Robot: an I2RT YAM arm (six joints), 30 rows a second.
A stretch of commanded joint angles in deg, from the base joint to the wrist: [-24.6, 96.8, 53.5, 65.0, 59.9, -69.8]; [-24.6, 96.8, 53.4, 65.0, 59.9, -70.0]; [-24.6, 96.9, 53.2, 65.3, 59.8, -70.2]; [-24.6, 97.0, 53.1, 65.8, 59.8, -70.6]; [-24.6, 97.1, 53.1, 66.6, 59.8, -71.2]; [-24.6, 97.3, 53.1, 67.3, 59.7, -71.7]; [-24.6, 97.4, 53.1, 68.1, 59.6, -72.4]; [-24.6, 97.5, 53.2, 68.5, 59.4, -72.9]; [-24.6, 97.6, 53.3, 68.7, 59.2, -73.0]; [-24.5, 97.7, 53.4, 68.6, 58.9, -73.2]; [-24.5, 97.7, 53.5, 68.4, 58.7, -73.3]
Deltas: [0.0, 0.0, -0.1, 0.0, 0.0, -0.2]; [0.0, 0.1, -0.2, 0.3, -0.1, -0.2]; [0.0, 0.1, -0.1, 0.5, 0.0, -0.4]; [0.0, 0.1, 0.0, 0.8, 0.0, -0.6]; [0.0, 0.2, 0.0, 0.7, -0.1, -0.5]; [0.0, 0.1, 0.0, 0.8, -0.1, -0.7]; [0.0, 0.1, 0.1, 0.4, -0.2, -0.5]; [0.0, 0.1, 0.1, 0.2, -0.2, -0.1]; [0.1, 0.1, 0.1, -0.1, -0.3, -0.2]; [0.0, 0.0, 0.1, -0.2, -0.2, -0.1]
